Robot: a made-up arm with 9 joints. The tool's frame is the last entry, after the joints.
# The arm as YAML. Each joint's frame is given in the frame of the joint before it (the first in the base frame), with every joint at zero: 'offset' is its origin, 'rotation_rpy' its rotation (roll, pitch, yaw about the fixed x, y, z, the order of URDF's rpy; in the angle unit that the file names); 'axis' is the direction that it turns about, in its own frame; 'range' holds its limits. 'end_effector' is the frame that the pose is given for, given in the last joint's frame.
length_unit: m
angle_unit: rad
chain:
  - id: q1
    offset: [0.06, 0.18, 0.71]
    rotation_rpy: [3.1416, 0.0, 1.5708]
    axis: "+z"
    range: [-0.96, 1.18]
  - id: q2
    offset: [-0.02, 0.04, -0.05]
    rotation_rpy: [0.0, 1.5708, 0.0]
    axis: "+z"
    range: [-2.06, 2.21]
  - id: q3
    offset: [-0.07, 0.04, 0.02]
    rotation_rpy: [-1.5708, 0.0, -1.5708]
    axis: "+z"
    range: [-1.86, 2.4]
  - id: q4
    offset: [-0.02, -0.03, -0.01]
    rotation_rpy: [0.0, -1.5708, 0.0]
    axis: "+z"
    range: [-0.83, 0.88]
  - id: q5
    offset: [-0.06, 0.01, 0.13]
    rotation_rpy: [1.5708, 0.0, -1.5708]
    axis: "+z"
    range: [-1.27, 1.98]
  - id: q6
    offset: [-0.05, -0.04, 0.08]
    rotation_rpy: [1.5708, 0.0, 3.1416]
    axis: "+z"
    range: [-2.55, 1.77]
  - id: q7
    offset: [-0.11, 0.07, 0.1]
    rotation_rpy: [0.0, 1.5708, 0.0]
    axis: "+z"
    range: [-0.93, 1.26]
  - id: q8
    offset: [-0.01, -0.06, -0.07]
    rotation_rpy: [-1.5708, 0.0, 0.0]
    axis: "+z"
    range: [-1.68, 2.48]
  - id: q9
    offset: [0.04, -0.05, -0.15]
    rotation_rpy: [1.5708, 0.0, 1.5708]
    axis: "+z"
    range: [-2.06, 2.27]
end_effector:
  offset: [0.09, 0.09, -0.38]
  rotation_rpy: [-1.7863, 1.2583, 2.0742]
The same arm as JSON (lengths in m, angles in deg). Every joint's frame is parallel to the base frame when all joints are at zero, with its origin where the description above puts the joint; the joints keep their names.
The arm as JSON. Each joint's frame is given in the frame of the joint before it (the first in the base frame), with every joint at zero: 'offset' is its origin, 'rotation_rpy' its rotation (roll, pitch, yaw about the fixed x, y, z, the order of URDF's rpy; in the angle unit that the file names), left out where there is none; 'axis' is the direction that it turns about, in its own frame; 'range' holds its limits. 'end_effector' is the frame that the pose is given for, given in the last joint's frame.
{
  "length_unit": "m",
  "angle_unit": "deg",
  "chain": [
    {
      "id": "q1",
      "offset": [
        0.06,
        0.18,
        0.71
      ],
      "axis": [
        0.0,
        0.0,
        -1.0
      ],
      "range": [
        -55.0,
        67.61
      ]
    },
    {
      "id": "q2",
      "offset": [
        0.04,
        -0.02,
        0.05
      ],
      "axis": [
        0.0,
        1.0,
        0.0
      ],
      "range": [
        -118.03,
        126.62
      ]
    },
    {
      "id": "q3",
      "offset": [
        0.04,
        0.02,
        -0.07
      ],
      "axis": [
        0.0,
        0.0,
        1.0
      ],
      "range": [
        -106.57,
        137.51
      ]
    },
    {
      "id": "q4",
      "offset": [
        0.02,
        0.03,
        -0.01
      ],
      "axis": [
        1.0,
        0.0,
        0.0
      ],
      "range": [
        -47.56,
        50.42
      ]
    },
    {
      "id": "q5",
      "offset": [
        0.13,
        -0.01,
        -0.06
      ],
      "axis": [
        0.0,
        0.0,
        -1.0
      ],
      "range": [
        -72.77,
        113.45
      ]
    },
    {
      "id": "q6",
      "offset": [
        -0.04,
        -0.05,
        -0.08
      ],
      "axis": [
        1.0,
        0.0,
        0.0
      ],
      "range": [
        -146.1,
        101.41
      ]
    },
    {
      "id": "q7",
      "offset": [
        0.1,
        0.11,
        -0.07
      ],
      "axis": [
        0.0,
        -1.0,
        0.0
      ],
      "range": [
        -53.29,
        72.19
      ]
    },
    {
      "id": "q8",
      "offset": [
        0.01,
        0.07,
        0.06
      ],
      "axis": [
        0.0,
        0.0,
        -1.0
      ],
      "range": [
        -96.26,
        142.09
      ]
    },
    {
      "id": "q9",
      "offset": [
        -0.04,
        -0.05,
        0.15
      ],
      "axis": [
        -1.0,
        0.0,
        0.0
      ],
      "range": [
        -118.03,
        130.06
      ]
    }
  ],
  "end_effector": {
    "offset": [
      0.38,
      0.09,
      -0.09
    ],
    "rotation_rpy": [
      47.59,
      15.62,
      -8.86
    ]
  }
}

